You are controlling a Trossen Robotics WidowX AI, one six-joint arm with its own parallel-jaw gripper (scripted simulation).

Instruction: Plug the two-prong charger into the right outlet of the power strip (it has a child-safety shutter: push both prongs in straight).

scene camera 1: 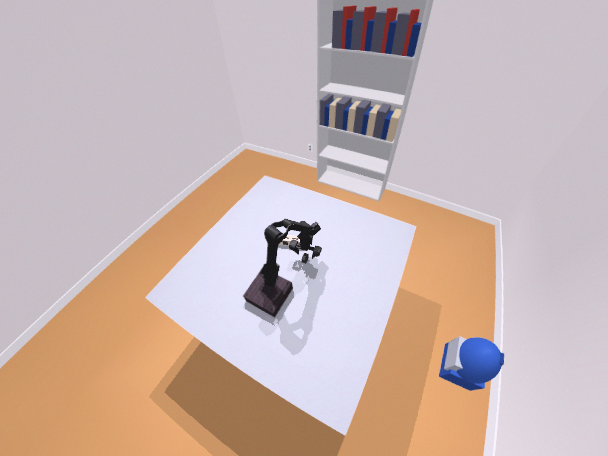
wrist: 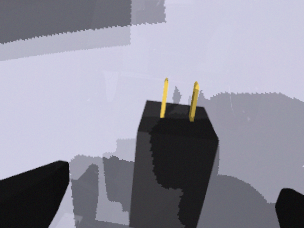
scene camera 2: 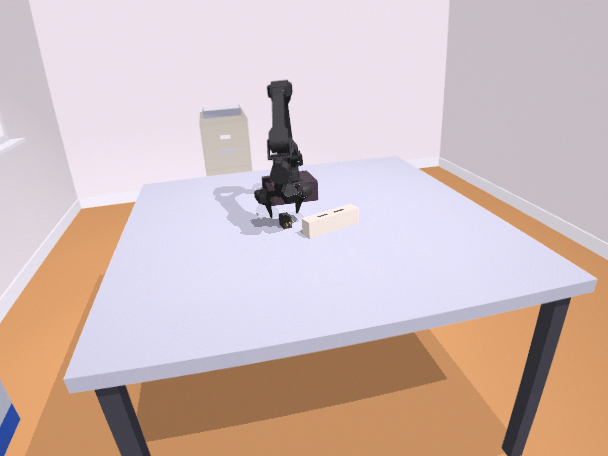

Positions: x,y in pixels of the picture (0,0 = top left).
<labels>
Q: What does my gripper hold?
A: Nothing.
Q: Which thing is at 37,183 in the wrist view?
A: My gripper.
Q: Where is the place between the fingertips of my gripper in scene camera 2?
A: At 284,215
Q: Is my gripper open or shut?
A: Open.
</labels>
